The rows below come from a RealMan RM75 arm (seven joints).
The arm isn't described. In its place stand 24 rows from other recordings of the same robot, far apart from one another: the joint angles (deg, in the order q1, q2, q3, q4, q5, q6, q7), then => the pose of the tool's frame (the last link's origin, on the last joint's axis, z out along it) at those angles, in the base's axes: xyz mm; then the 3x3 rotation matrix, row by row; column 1 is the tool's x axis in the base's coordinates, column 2 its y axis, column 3 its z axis.
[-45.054 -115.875 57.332 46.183 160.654 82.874 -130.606] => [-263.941 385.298 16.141], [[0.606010 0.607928 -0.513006], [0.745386 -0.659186 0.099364], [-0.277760 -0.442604 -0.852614]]
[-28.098 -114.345 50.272 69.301 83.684 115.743 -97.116] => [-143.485 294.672 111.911], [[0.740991 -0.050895 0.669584], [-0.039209 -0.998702 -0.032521], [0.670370 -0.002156 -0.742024]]
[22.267 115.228 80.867 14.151 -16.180 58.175 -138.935] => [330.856 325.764 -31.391], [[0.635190 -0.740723 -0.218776], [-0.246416 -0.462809 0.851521], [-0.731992 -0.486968 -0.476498]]
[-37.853 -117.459 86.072 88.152 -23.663 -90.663 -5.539] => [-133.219 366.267 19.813], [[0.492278 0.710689 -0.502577], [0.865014 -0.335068 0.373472], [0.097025 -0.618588 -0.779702]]
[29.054 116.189 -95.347 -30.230 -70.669 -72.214 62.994] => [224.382 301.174 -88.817], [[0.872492 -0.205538 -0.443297], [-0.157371 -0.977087 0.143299], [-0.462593 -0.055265 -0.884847]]
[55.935 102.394 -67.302 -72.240 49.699 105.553 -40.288] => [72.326 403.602 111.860], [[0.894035 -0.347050 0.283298], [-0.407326 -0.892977 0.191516], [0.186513 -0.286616 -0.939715]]
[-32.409 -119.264 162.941 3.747 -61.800 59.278 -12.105] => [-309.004 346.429 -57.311], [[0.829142 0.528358 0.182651], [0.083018 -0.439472 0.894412], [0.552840 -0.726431 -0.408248]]
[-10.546 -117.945 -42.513 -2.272 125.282 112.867 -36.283] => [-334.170 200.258 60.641], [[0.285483 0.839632 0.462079], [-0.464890 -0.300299 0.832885], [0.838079 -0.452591 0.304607]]
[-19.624 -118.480 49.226 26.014 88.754 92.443 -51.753] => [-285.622 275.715 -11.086], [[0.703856 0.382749 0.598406], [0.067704 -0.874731 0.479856], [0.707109 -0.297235 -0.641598]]
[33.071 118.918 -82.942 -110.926 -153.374 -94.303 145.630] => [79.305 335.718 62.173], [[0.944196 -0.139016 0.298612], [-0.290106 -0.780309 0.554037], [0.155990 -0.609748 -0.777094]]
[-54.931 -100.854 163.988 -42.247 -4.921 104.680 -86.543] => [-265.131 390.987 166.912], [[0.802650 0.588921 0.094468], [0.501156 -0.751780 0.428567], [0.323412 -0.296646 -0.898558]]
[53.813 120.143 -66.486 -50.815 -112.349 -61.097 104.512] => [54.715 443.124 -23.553], [[0.929477 -0.220999 -0.295351], [-0.090352 -0.912674 0.398576], [-0.357645 -0.343782 -0.868277]]
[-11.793 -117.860 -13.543 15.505 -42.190 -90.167 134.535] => [-389.109 188.478 -7.025], [[0.608615 0.754828 0.244588], [0.330246 -0.521259 0.786909], [0.721474 -0.398150 -0.566525]]
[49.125 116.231 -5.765 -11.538 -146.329 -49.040 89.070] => [282.984 414.372 -42.704], [[0.613208 -0.789642 0.021016], [-0.647232 -0.487009 0.586440], [-0.452843 -0.373212 -0.809720]]
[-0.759 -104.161 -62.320 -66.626 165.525 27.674 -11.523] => [-281.851 308.647 22.883], [[0.778933 0.606505 0.159420], [0.088018 -0.357435 0.929781], [0.620900 -0.710205 -0.331801]]
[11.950 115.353 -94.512 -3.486 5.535 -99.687 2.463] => [351.705 230.748 56.668], [[0.793900 -0.462231 -0.395050], [0.401312 -0.089779 0.911531], [-0.456805 -0.882203 0.114223]]
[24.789 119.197 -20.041 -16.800 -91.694 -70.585 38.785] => [344.622 326.316 11.991], [[0.747480 -0.620597 -0.236924], [-0.085245 -0.443325 0.892298], [-0.658792 -0.646778 -0.384279]]
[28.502 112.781 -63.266 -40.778 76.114 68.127 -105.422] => [278.489 367.944 10.483], [[0.948509 -0.283574 -0.141128], [-0.190695 -0.866980 0.460414], [-0.252916 -0.409795 -0.876414]]
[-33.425 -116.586 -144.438 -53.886 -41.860 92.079 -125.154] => [-280.190 349.783 57.611], [[0.493722 0.869614 0.003166], [0.822858 -0.468348 0.321799], [0.281324 -0.156274 -0.946803]]
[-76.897 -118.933 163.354 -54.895 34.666 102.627 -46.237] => [-192.558 388.931 67.937], [[0.919043 -0.160805 -0.359863], [-0.168717 -0.985618 0.009542], [-0.356222 0.051946 -0.932956]]
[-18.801 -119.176 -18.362 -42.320 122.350 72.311 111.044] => [-185.763 254.356 -106.346], [[0.517751 -0.662840 0.540904], [-0.513085 0.265352 0.816292], [-0.684601 -0.700166 -0.202707]]
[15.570 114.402 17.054 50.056 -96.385 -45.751 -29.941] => [264.705 250.204 -130.259], [[0.752264 -0.658210 -0.029297], [-0.296883 -0.378330 0.876771], [-0.588183 -0.650865 -0.480015]]
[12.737 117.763 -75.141 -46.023 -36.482 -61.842 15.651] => [260.551 347.189 62.477], [[0.838009 -0.223766 -0.497665], [0.419044 -0.320246 0.849614], [-0.349490 -0.920528 -0.174601]]
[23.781 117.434 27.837 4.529 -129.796 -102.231 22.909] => [271.862 277.338 6.607], [[0.440462 -0.595238 -0.672076], [0.350166 -0.575409 0.739113], [-0.826666 -0.560889 -0.045013]]
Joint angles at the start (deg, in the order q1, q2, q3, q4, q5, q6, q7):
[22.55, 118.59, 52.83, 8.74, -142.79, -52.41, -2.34]
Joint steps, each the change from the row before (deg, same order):
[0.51, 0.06, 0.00, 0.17, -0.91, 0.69, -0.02]
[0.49, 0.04, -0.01, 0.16, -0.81, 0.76, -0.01]
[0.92, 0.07, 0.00, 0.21, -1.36, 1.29, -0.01]
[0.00, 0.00, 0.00, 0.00, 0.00, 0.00, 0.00]
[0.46, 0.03, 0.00, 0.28, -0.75, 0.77, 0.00]
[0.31, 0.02, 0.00, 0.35, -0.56, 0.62, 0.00]
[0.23, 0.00, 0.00, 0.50, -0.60, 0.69, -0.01]
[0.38, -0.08, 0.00, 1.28, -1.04, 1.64, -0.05]
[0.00, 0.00, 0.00, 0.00, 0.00, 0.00, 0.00]
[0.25, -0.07, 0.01, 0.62, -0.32, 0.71, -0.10]
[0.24, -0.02, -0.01, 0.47, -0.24, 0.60, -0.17]
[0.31, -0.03, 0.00, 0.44, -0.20, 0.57, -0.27]
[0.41, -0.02, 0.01, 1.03, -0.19, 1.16, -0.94]
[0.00, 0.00, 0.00, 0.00, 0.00, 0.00, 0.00]
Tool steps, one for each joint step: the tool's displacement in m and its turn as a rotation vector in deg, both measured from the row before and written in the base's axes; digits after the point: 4 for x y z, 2 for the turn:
[-0.0033, 0.0028, -0.0030, -1.00, -0.39, 0.57]
[-0.0028, 0.0026, -0.0028, -0.96, -0.41, 0.43]
[-0.0050, 0.0047, -0.0045, -1.59, -0.76, 0.76]
[0.0000, 0.0000, 0.0000, 0.00, 0.00, 0.00]
[-0.0031, 0.0026, -0.0027, -0.87, -0.34, 0.44]
[-0.0027, 0.0019, -0.0022, -0.65, -0.19, 0.36]
[-0.0028, 0.0017, -0.0024, -0.68, -0.16, 0.36]
[-0.0055, 0.0035, -0.0045, -1.31, -0.27, 0.55]
[0.0000, 0.0000, 0.0000, 0.00, 0.00, 0.00]
[-0.0030, 0.0023, -0.0015, -0.45, -0.12, 0.33]
[-0.0026, 0.0019, -0.0015, -0.39, -0.18, 0.30]
[-0.0029, 0.0023, -0.0012, -0.34, -0.27, 0.39]
[-0.0053, 0.0036, -0.0026, -0.56, -0.67, 0.70]
[0.0000, 0.0000, 0.0000, 0.00, 0.00, 0.00]

